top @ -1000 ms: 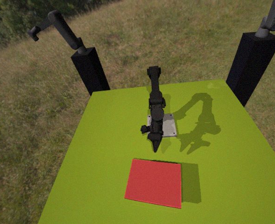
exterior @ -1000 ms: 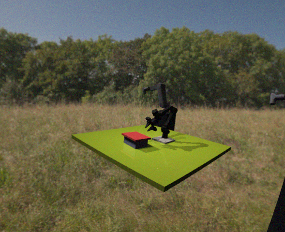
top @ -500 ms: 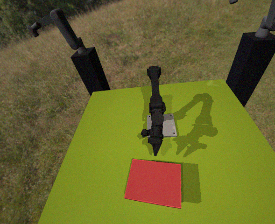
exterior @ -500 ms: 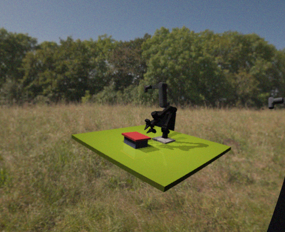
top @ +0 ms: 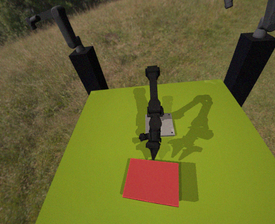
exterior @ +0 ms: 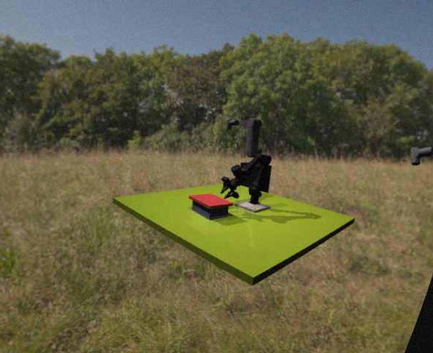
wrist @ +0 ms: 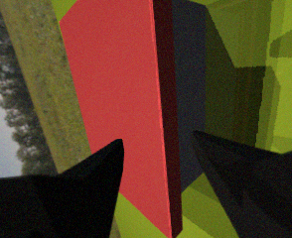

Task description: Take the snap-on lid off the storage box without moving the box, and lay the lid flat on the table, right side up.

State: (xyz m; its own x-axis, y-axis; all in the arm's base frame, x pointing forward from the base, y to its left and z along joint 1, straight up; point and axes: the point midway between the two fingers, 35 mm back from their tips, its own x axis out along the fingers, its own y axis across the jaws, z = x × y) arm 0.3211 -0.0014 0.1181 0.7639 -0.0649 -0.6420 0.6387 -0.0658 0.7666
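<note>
Right now the red lid is 100 mm ahead of my gripper tip, 10 mm to the right of it and 20 mm below it. Also, from my gripper tip: blue-grey storage box (100 mm ahead, 10 mm to the right, 60 mm below).
</note>
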